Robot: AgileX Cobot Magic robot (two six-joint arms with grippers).
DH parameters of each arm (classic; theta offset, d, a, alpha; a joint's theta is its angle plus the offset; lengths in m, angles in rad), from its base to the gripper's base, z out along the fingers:
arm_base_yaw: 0 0.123 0 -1.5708
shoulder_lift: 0.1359 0 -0.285 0
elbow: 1.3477 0 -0.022 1.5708
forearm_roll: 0 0.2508 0 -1.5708
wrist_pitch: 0 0 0.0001 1.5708
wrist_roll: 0 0.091 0 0
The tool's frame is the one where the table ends.
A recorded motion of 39 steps. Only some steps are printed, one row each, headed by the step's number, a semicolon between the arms.
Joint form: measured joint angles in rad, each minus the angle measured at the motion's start. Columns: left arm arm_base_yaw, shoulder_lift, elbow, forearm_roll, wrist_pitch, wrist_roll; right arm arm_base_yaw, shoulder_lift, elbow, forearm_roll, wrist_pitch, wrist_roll.
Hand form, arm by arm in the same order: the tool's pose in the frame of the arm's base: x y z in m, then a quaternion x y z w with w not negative. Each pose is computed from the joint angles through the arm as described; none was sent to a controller.
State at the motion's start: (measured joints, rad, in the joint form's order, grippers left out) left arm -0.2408 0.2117 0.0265 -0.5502 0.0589 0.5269; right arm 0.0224 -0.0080 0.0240 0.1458 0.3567 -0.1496
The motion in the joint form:
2: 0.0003 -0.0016 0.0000 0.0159 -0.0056 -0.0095; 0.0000 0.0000 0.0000 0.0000 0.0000 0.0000
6: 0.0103 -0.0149 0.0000 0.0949 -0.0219 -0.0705; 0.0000 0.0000 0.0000 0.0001 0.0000 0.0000
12: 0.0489 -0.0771 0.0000 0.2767 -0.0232 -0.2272; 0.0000 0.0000 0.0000 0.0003 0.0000 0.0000
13: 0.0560 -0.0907 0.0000 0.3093 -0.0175 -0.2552; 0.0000 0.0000 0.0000 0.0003 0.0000 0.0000
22: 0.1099 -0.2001 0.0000 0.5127 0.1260 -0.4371; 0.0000 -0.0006 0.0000 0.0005 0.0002 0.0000
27: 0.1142 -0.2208 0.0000 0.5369 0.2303 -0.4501; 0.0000 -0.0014 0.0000 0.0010 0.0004 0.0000
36: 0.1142 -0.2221 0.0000 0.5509 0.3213 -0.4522; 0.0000 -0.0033 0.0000 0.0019 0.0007 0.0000
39: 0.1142 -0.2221 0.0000 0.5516 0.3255 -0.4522; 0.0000 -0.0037 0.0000 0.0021 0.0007 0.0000
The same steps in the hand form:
2: 0.0697 -0.0197 0.1863 0.09499 0.76679 -0.09167 0.62818; 0.0531 0.0058 0.1737 -0.02933 0.79882 0.02315 0.60041
6: 0.0695 -0.0179 0.1884 0.09363 0.75861 -0.07988 0.63982; 0.0531 0.0058 0.1737 -0.02930 0.79882 0.02319 0.60041
12: 0.0661 -0.0138 0.1926 0.08427 0.73955 -0.05879 0.66522; 0.0531 0.0058 0.1738 -0.02925 0.79882 0.02327 0.60041
13: 0.0652 -0.0131 0.1930 0.08317 0.73706 -0.05518 0.66842; 0.0531 0.0058 0.1738 -0.02925 0.79882 0.02327 0.60041
22: 0.0571 -0.0082 0.1868 0.07141 0.75002 -0.02822 0.65694; 0.0530 0.0058 0.1738 -0.02921 0.79870 0.02336 0.60057
27: 0.0543 -0.0073 0.1786 0.07545 0.77661 -0.02104 0.62510; 0.0530 0.0059 0.1738 -0.02909 0.79851 0.02358 0.60081
36: 0.0521 -0.0066 0.1707 0.08133 0.80342 -0.01501 0.58964; 0.0529 0.0059 0.1739 -0.02887 0.79802 0.02396 0.60146
39: 0.0520 -0.0066 0.1703 0.08163 0.80463 -0.01467 0.58795; 0.0529 0.0059 0.1739 -0.02882 0.79790 0.02404 0.60162

